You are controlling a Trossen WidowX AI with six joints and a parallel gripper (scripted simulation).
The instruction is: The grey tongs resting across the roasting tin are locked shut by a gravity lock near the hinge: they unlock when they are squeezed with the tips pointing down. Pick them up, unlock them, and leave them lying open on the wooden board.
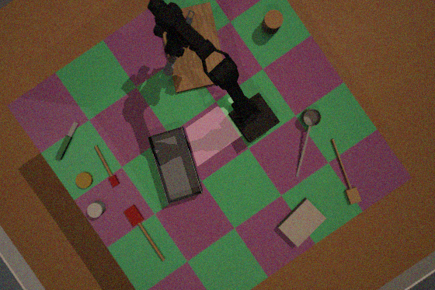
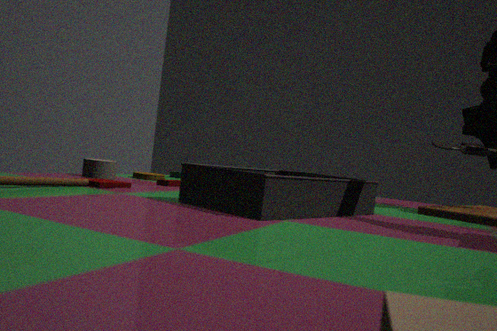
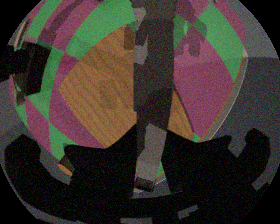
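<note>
Right now the wooden board is 4 cm behind my gripper tip, 1 cm to the left of it and 10 cm below it. Round my gripper tip: roasting tin 25 cm ahead, 45 cm to the left, 8 cm below; beige block 15 cm behind, 92 cm to the left, 9 cm below; knife 64 cm ahead, 14 cm to the left, 10 cm below.
</note>
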